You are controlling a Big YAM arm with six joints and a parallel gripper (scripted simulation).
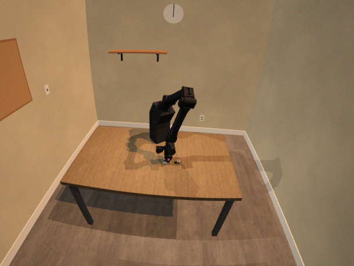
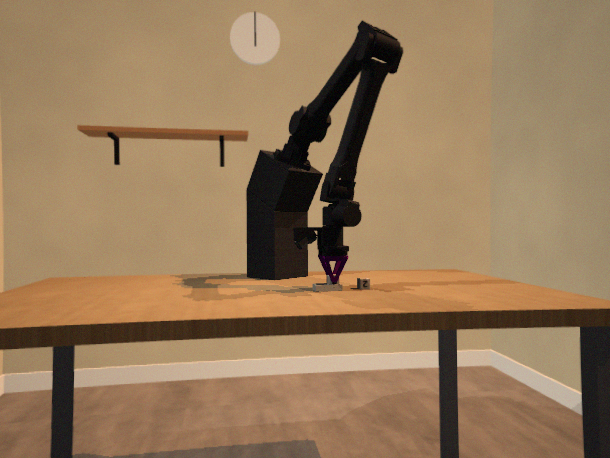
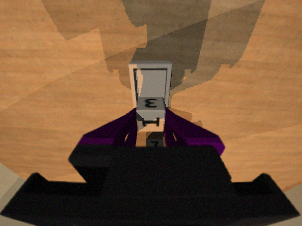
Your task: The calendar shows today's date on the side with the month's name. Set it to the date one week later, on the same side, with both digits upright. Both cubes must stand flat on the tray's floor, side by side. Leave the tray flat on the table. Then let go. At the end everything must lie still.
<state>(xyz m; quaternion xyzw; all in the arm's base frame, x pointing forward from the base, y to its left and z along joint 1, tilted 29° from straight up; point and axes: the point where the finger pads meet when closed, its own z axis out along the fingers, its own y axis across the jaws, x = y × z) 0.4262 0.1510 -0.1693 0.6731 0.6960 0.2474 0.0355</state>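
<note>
Right now the tray is 2 cm to the right of my hand and 2 cm below it.
</note>
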